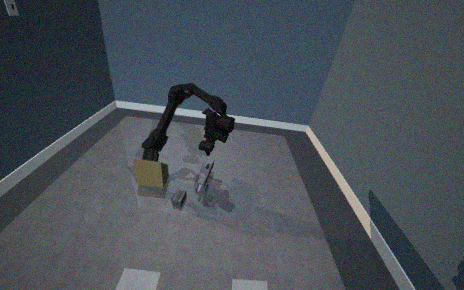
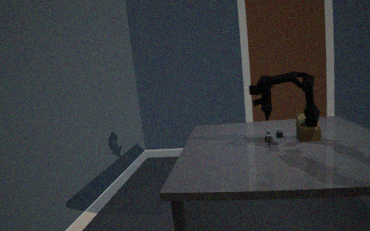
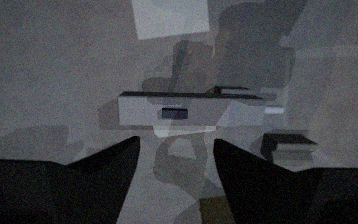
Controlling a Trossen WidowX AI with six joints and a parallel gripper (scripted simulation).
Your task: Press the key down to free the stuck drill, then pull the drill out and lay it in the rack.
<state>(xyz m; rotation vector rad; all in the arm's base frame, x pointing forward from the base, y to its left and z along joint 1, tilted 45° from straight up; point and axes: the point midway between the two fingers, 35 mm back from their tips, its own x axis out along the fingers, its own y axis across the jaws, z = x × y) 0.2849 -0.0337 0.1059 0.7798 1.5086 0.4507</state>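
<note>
My gripper tip is 20 mm past the drill, 80 mm to the left of it and 120 mm above it. Round my gripper tip: rack (120 mm behind, 180 mm to the right, 150 mm below).
</note>
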